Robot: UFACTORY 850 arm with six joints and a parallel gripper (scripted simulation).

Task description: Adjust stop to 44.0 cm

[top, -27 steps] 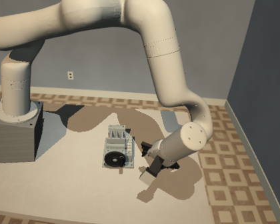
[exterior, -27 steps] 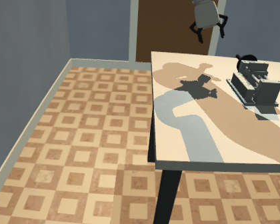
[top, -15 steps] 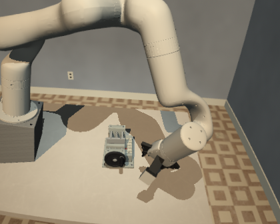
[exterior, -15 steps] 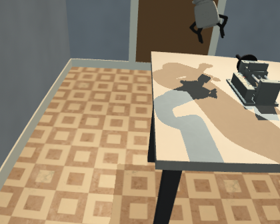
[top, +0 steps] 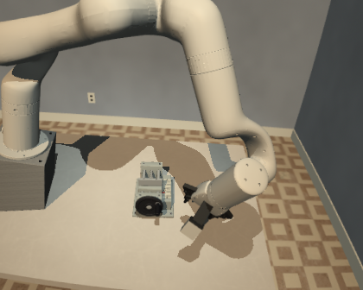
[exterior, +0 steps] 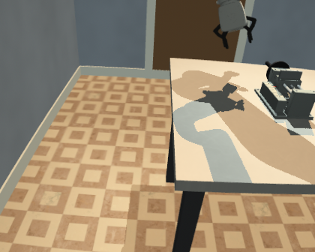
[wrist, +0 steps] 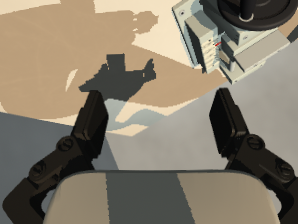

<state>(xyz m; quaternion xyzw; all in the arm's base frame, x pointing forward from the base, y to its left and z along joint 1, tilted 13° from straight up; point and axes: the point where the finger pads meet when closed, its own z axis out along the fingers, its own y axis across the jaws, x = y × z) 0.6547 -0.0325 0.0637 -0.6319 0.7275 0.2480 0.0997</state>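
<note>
My hand is 14 cm past the handwheel handle, 1 cm to the right of it and 7 cm above it. Round my hand: black handwheel: 15 cm behind, 2 cm to the left, 7 cm below.
</note>
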